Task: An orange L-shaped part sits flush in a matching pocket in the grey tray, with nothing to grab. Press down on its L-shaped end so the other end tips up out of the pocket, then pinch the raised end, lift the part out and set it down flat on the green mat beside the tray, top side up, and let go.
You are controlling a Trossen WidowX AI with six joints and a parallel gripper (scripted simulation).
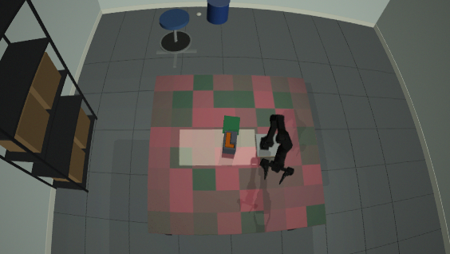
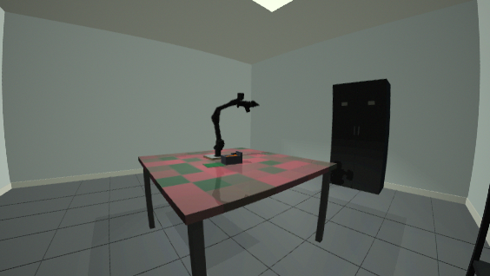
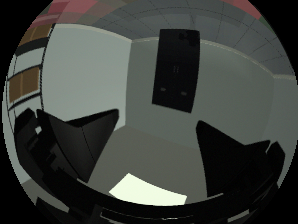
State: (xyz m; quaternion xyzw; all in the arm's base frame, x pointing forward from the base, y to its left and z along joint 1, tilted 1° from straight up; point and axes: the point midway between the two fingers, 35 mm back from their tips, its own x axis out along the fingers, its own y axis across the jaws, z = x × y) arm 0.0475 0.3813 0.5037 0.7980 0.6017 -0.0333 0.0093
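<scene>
Now: gripper tip 46 cm above the orange L-shaped part, 41 cm to the left of it and 21 cm short of it.
</scene>
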